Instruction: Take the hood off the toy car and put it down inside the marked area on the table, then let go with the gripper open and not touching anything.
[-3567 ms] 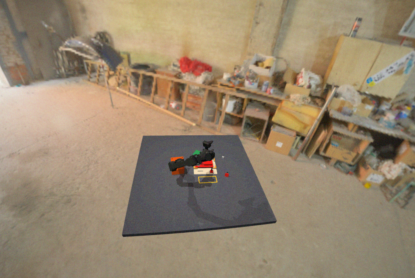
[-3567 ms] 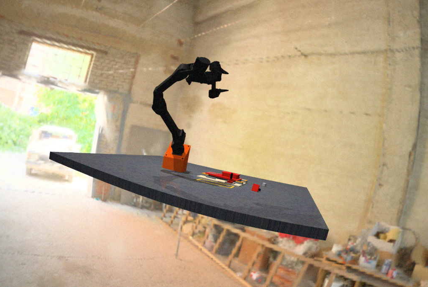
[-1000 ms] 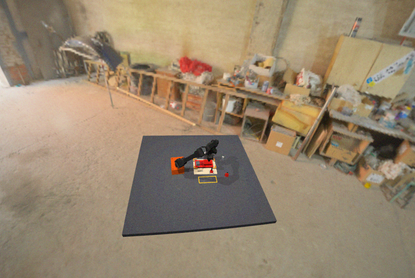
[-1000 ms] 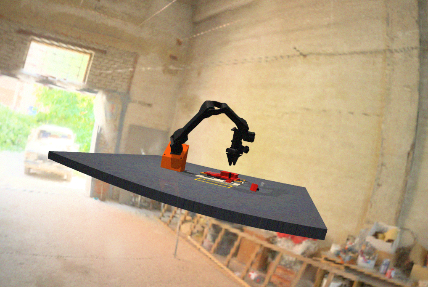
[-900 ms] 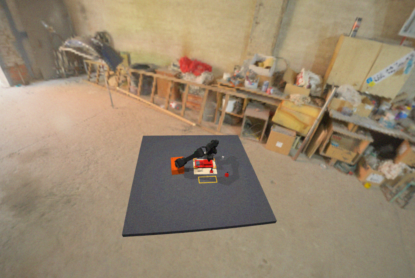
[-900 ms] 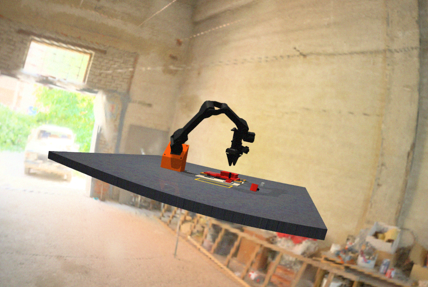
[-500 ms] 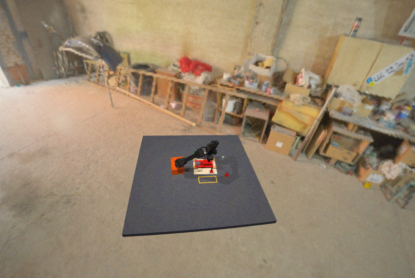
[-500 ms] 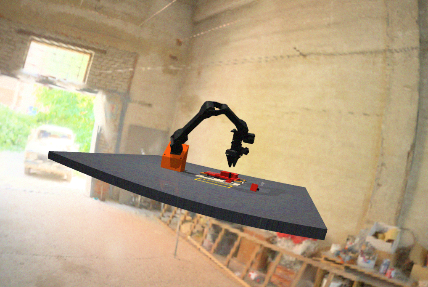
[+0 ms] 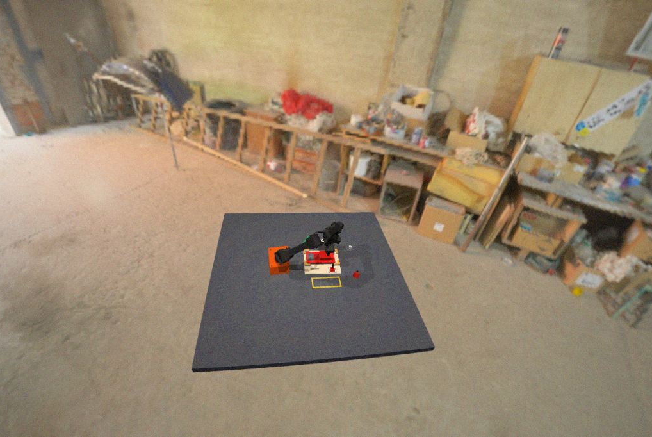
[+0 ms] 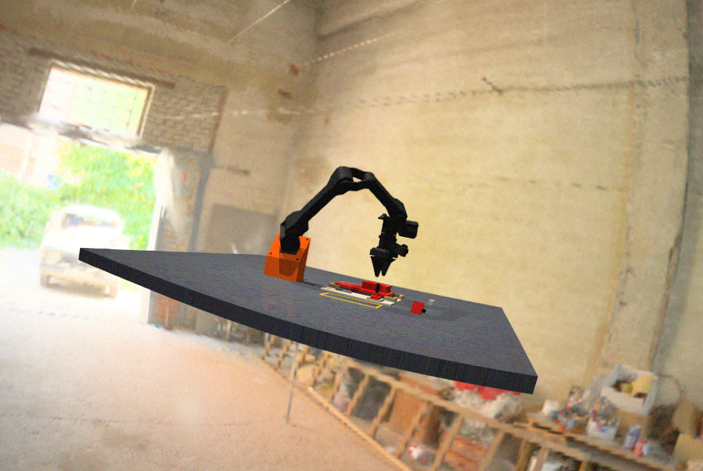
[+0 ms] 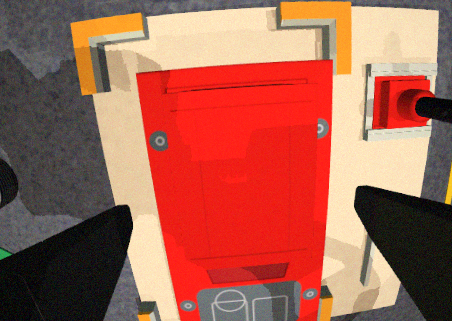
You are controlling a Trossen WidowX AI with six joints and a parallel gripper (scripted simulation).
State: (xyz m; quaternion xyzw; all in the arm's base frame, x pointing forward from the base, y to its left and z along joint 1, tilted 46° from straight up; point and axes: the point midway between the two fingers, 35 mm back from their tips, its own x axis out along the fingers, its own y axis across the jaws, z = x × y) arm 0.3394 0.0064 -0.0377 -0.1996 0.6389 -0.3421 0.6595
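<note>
My gripper tip is now 4 cm above the red hood. Round my gripper tip: dark ring: 18 cm to the left, 7 cm below, 3 cm ahead; green square: 21 cm to the left, 8 cm below, 7 cm behind; grey piece: 21 cm ahead, 7 cm to the left, 7 cm below.
</note>
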